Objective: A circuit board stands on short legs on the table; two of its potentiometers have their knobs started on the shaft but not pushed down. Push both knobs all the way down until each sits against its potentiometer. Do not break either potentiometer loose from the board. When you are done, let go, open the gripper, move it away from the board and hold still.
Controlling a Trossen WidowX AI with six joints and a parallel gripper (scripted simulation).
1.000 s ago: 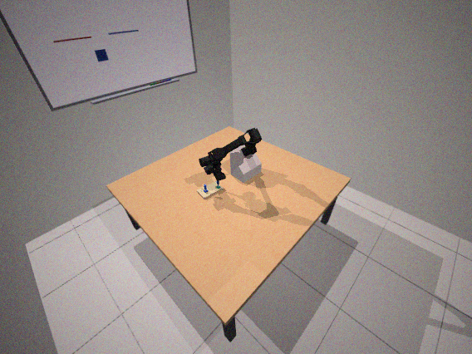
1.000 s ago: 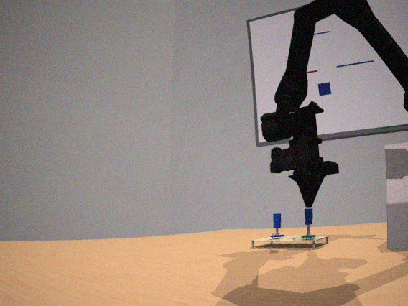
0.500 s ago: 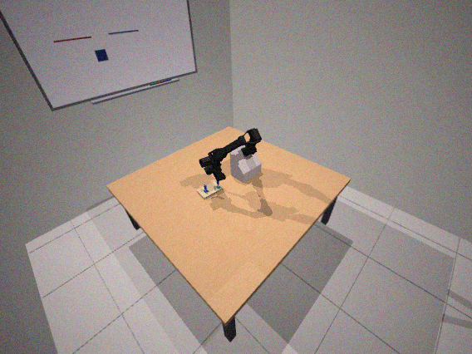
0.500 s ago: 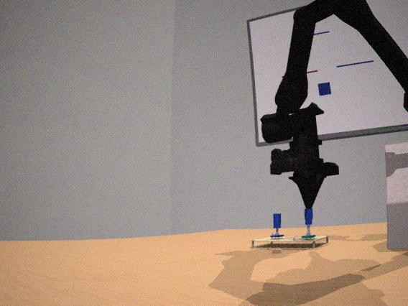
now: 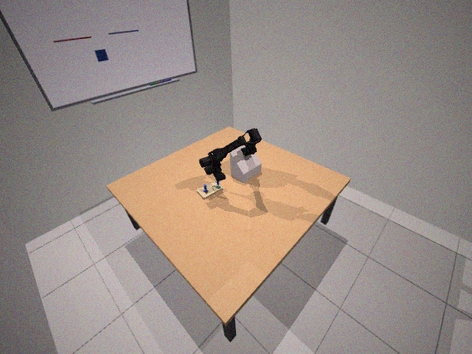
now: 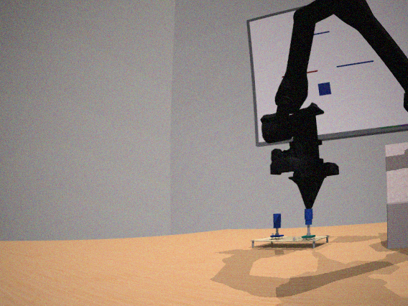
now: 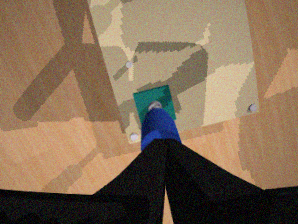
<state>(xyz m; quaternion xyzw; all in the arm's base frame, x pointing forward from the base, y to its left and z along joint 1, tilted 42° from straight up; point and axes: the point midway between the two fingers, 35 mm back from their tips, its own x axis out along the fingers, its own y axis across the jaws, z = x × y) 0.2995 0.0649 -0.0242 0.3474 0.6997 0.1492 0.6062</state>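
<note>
Right now the green potentiometer is 40 mm below my gripper tip.
</note>
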